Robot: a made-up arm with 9 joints.
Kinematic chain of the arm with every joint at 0, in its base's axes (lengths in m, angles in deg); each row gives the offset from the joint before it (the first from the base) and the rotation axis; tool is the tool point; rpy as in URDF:
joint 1: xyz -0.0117 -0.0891 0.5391 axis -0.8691 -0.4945 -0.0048
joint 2: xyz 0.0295 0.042 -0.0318 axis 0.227 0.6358 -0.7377
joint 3: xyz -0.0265 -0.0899 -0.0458 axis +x
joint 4: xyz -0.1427 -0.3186 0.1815 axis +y
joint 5: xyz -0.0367 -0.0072 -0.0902 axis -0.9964 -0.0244 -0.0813
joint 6: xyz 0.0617 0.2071 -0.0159 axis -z
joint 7: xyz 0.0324 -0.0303 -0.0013 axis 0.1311 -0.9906 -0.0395
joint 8: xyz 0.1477 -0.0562 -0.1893 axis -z
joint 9: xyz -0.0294 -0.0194 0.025 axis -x
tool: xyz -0.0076 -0.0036 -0.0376 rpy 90 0 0
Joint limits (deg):
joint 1: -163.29..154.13
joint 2: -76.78..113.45
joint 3: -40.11..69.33
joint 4: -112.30..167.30
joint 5: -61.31..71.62
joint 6: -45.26..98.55
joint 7: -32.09..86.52
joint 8: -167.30..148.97
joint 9: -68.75..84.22
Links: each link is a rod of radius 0.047 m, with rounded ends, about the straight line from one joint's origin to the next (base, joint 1, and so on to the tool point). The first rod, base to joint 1, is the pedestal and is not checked.
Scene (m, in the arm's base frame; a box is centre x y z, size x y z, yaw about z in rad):
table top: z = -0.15
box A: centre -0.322 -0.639 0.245 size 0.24 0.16 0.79 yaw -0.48
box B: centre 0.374 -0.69 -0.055 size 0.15 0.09 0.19 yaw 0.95
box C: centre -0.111 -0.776 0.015 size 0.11 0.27 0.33 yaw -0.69
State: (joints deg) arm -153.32 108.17 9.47 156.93 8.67 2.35 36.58 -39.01 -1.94
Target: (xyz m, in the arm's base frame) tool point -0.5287 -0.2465 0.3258
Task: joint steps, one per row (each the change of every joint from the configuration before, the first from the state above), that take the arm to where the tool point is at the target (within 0.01 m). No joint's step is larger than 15 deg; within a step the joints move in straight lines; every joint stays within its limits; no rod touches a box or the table.
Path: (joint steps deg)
1: -3.32 -13.25 -9.55 -9.44 7.06 14.61 5.46 -4.66 -4.99
2: -3.33 -13.26 -9.55 -9.45 7.05 14.61 5.46 -4.67 -5.00
3: -3.32 -13.25 -9.55 -9.44 7.06 14.61 5.46 -4.66 -4.99
4: 0.00 -10.75 10.78 12.90 -4.37 6.25 -1.76 3.88 7.03
5: 0.00 -10.75 10.77 12.90 -4.38 6.25 -1.75 3.87 7.03
6: 0.00 -10.75 10.77 12.90 -4.37 6.24 -1.76 3.88 7.03

